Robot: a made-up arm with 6 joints. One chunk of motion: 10 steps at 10 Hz.
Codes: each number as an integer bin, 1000 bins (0 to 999) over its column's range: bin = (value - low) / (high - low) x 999, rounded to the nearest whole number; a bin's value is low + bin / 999 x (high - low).
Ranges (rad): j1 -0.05..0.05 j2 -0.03..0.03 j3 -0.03..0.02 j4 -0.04..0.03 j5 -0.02..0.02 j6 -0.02..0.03
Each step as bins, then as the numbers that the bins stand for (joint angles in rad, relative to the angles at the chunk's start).
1 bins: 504 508 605 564 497 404
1 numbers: 0.0005 0.0005 0.0003 -0.0005 -0.0001 0.0002
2 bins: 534 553 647 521 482 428
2 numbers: 0.0035 0.0032 0.0024 -0.0035 -0.0007 0.0014
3 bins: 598 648 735 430 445 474
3 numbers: 0.0099 0.0089 0.0068 -0.0099 -0.0022 0.0037
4 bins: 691 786 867 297 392 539
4 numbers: 0.0192 0.0172 0.0134 -0.0192 -0.0043 0.0070
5 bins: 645 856 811 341 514 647
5 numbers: 0.0146 0.0214 0.0106 -0.0161 0.0006 0.0124
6 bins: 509 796 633 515 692 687
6 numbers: 0.0010 0.0178 0.0017 -0.0039 0.0077 0.0144
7 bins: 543 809 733 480 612 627
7 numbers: 0.0044 0.0186 0.0067 -0.0064 0.0045 0.0114
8 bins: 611 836 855 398 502 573
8 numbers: 0.0112 0.0202 0.0128 -0.0121 0.0001 0.0087
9 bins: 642 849 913 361 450 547
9 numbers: 0.0143 0.0210 0.0157 -0.0147 -0.0020 0.0074
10 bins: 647 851 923 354 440 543
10 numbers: 0.0148 0.0211 0.0162 -0.0152 -0.0024 0.0072
